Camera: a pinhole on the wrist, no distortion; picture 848 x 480 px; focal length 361.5 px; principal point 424.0 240.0 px. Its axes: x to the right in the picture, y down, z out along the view. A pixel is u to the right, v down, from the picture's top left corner.
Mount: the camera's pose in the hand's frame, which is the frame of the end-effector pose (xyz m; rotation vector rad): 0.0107 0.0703 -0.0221 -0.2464 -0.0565 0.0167
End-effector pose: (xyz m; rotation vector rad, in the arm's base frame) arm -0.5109 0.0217 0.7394 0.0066 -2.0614 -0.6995
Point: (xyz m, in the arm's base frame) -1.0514 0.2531 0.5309
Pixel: 488.6 73.4
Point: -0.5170 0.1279 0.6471
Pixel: 92.4 65.8
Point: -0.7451 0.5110 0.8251
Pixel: 491.7 404.8
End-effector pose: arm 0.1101 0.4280 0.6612 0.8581 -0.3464 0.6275
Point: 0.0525 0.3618 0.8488
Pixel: 478.6 233.9
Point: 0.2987 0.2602 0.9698
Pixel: 732.7 26.0
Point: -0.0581 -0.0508 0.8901
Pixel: 306.9 107.7
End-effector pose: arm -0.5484 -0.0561 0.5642 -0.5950 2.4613 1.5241
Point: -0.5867 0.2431 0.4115
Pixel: 452.1 80.5
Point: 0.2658 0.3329 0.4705
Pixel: outside the picture
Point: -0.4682 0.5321 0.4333
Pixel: 337.7 163.6
